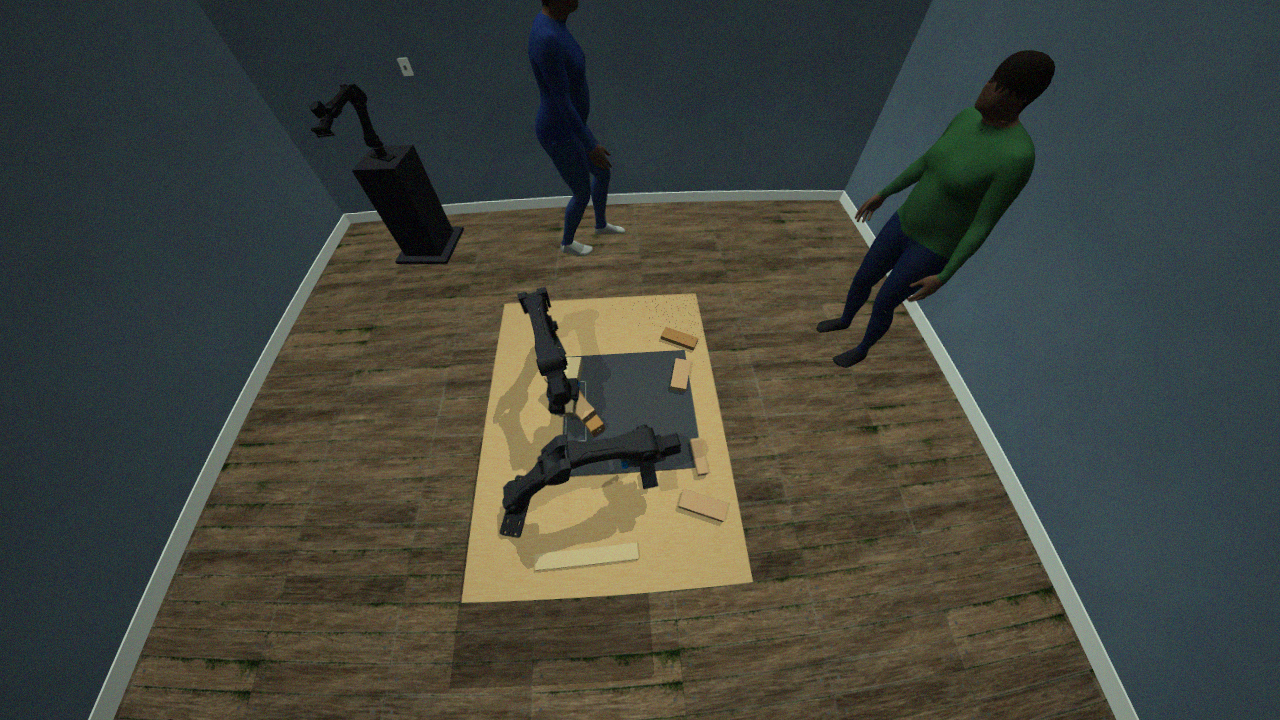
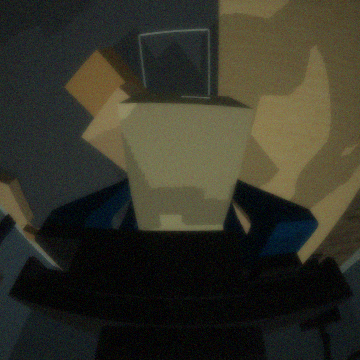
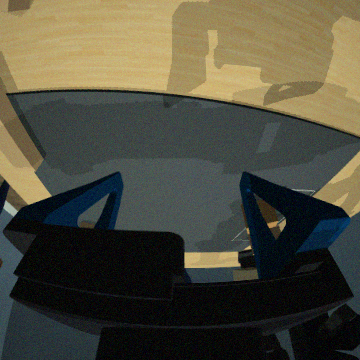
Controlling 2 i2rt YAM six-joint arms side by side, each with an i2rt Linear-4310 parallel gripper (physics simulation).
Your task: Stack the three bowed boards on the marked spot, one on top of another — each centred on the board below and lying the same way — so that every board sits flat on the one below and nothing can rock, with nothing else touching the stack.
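Seen in the pictures: left gripper, fingertip midpoint: [image 2: 180, 177]; right gripper, fingertip midpoint: [image 3: 180, 178]; left arm's base, origin of the base link: [image 3: 246, 255]; right arm's base, origin of the base link: [image 1: 518, 505].
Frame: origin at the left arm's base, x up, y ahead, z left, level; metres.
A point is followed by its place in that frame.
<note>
My left gripper [image 1: 573, 394] @(y -0.046, x 0.112, z -0.364 m) [image 2: 180, 177] @(y -0.046, x 0.112, z -0.364 m) is shut on a pale cream board [image 2: 186, 145] @(y -0.070, x 0.147, z -0.400 m), which stands out between its fingers over the marked spot's side of the mat. The thin white outline of the marked spot [image 1: 586, 388] @(y 0.042, x 0.006, z -0.291 m) [image 2: 208, 60] @(y -0.104, x 0.006, z -0.428 m) shows beyond it. A tan board [image 1: 583, 404] @(y -0.004, x 0.087, z -0.390 m) [image 2: 106, 125] @(y -0.004, x 0.088, z -0.423 m) and an orange board [image 1: 594, 424] @(y 0.001, x 0.055, z -0.466 m) [image 2: 95, 82] @(y 0.000, x 0.055, z -0.463 m) lie together at the outline, partly hidden by the held board; how they rest on each other is unclear. My right gripper [image 1: 631, 465] @(y 0.089, x 0.076, z -0.652 m) [image 3: 180, 178] @(y 0.089, x 0.076, z -0.652 m) is open and empty above the mat's near part.
The dark mat [image 1: 640, 394] @(y 0.218, x 0.006, z -0.415 m) [image 3: 150, 135] @(y 0.123, x 0.006, z -0.651 m) lies on the wooden table top [image 1: 492, 573] @(y -0.494, x 0.000, z -0.753 m). Tan blocks [image 1: 680, 375] @(y 0.391, x 0.032, z -0.428 m) [image 1: 699, 456] @(y 0.277, x 0.029, z -0.740 m) [image 1: 702, 505] @(y 0.196, x 0.026, z -0.886 m) and an orange block [image 1: 679, 338] @(y 0.487, x 0.022, z -0.266 m) lie along the right side. A long pale plank [image 1: 586, 557] @(y -0.209, x 0.016, z -0.846 m) lies near the front edge. Two people stand beyond.
</note>
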